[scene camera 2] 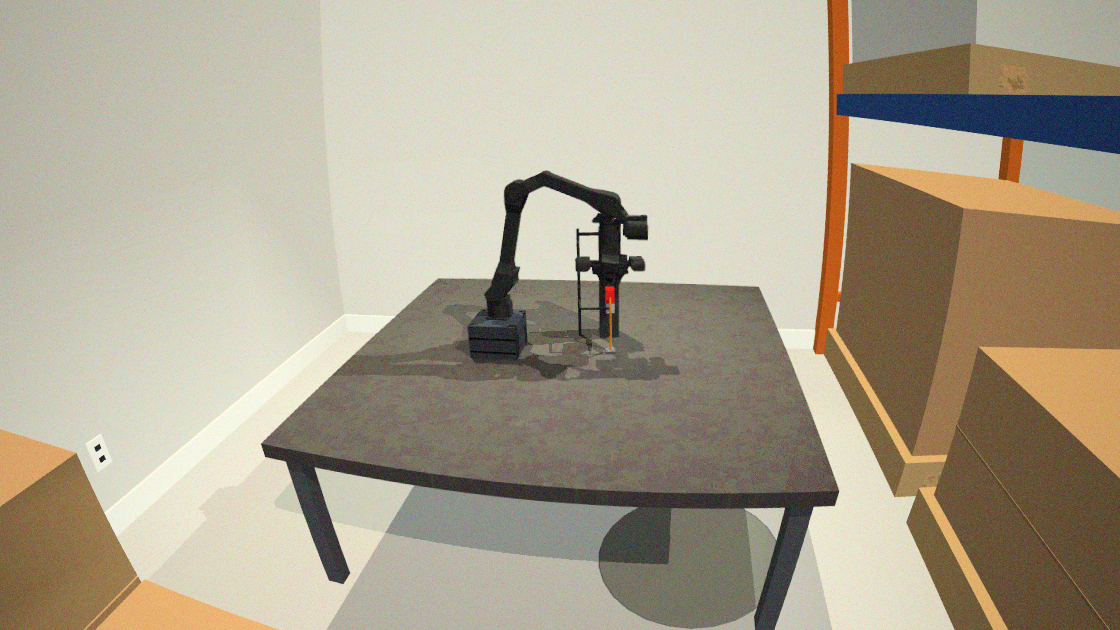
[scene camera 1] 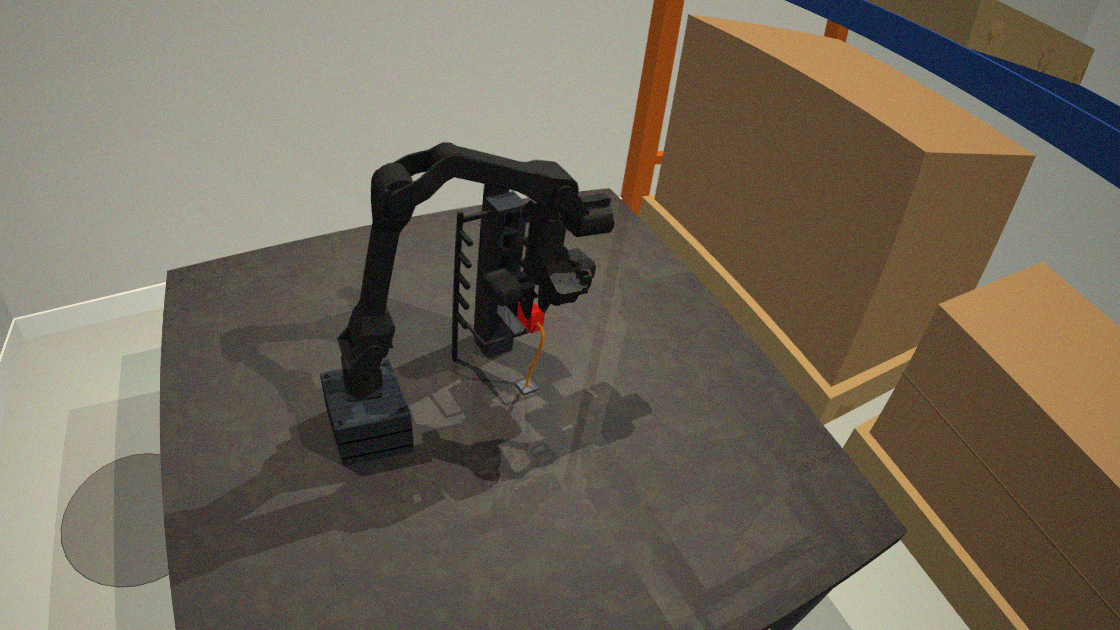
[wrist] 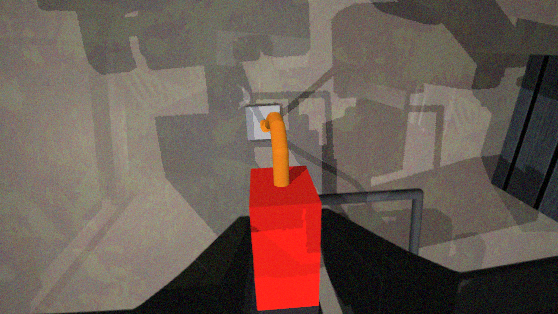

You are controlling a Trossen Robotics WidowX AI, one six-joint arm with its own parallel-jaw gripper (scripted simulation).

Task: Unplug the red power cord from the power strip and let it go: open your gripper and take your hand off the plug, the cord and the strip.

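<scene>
I can see my gripper (scene camera 1: pixel 534 315), and scene camera 2 gives me the gripper (scene camera 2: pixel 609 293) as well. In the wrist view, too, there is my gripper (wrist: pixel 284 223).
</scene>
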